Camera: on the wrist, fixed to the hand. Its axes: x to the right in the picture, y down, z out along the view.
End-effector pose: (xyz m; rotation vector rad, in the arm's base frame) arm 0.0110 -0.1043 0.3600 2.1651 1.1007 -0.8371
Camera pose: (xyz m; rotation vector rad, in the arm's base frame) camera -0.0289 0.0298 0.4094 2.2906 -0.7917 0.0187
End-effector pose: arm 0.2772 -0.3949 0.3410 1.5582 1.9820 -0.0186
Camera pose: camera 0.1430 -0.3706 0.3993 2.7810 0.3001 0.5843
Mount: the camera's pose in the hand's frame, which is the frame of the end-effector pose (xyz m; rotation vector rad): 0.0104 -0.0911 -0.1166 0.1310 0.1157 1.6185
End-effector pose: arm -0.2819 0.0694 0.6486 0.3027 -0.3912 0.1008
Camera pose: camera -0.2163 0.0193 0.5254 0.0390 -0.4309 1.7249
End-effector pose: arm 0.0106 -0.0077 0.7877 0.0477 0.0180 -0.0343
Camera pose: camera 0.0158 -0.0934 0.6667 0.1834 0.0883 1.5866
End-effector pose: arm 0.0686 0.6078 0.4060 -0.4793 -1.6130 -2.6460
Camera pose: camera 0.0142 0.5509 0.2803 -0.9847 -0.6639 -1.2623
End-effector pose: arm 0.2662 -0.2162 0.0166 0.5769 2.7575 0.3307
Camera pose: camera 0.1857 -0.3118 0.0964 -2.5593 -1.6206 -0.4384
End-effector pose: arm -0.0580 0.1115 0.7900 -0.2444 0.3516 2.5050
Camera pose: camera -0.0024 0.1537 0.6591 -0.0027 -0.5553 -2.0692
